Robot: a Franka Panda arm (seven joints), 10 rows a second.
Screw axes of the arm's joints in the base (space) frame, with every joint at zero. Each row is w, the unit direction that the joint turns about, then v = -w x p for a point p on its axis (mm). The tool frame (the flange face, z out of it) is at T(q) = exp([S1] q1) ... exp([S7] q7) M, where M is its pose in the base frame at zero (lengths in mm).
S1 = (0, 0, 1, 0, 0, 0)
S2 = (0, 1, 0, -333, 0, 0)
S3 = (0, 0, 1, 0, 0, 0)
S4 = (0, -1, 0, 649, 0, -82.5)
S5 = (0, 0, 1, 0, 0, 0)
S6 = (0, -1, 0, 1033, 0, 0)
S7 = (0, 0, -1, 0, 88, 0)
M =
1 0 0 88
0 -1 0 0
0 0 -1 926
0 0 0 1
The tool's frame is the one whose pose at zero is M.
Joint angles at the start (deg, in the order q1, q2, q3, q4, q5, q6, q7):
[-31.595, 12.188, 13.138, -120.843, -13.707, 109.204, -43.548]
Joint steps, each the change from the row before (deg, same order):
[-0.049, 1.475, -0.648, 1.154, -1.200, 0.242, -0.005]
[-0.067, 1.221, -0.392, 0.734, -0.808, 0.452, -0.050]
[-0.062, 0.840, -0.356, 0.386, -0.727, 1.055, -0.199]
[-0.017, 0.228, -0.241, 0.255, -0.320, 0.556, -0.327]
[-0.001, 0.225, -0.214, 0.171, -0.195, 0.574, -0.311]
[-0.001, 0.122, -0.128, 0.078, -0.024, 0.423, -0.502]
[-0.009, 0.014, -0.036, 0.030, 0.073, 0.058, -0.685]
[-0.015, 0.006, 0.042, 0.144, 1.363, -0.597, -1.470]
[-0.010, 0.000, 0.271, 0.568, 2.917, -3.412, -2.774]
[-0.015, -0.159, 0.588, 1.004, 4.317, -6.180, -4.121]
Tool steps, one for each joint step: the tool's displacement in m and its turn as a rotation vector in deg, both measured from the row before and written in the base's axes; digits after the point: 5 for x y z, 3 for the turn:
[0.00330, -0.00945, -0.00563, -0.609, 0.256, 0.114]
[0.00239, -0.00618, -0.00609, -0.303, 0.133, 0.177]
[0.00225, -0.00524, -0.00457, -0.354, -0.459, 0.411]
[0.00149, -0.00324, -0.00013, -0.196, -0.458, 0.341]
[0.00124, -0.00252, -0.00064, -0.090, -0.429, 0.292]
[0.00081, -0.00138, -0.00038, 0.123, -0.315, 0.414]
[0.00013, -0.00039, 0.00008, 0.300, -0.027, 0.540]
[-0.00024, 0.00158, 0.00026, 1.578, 0.246, 0.329]
[-0.00317, 0.00560, 0.00117, 3.685, 2.188, 0.314]
[-0.00540, 0.01138, 0.00459, 6.068, 3.710, 0.745]

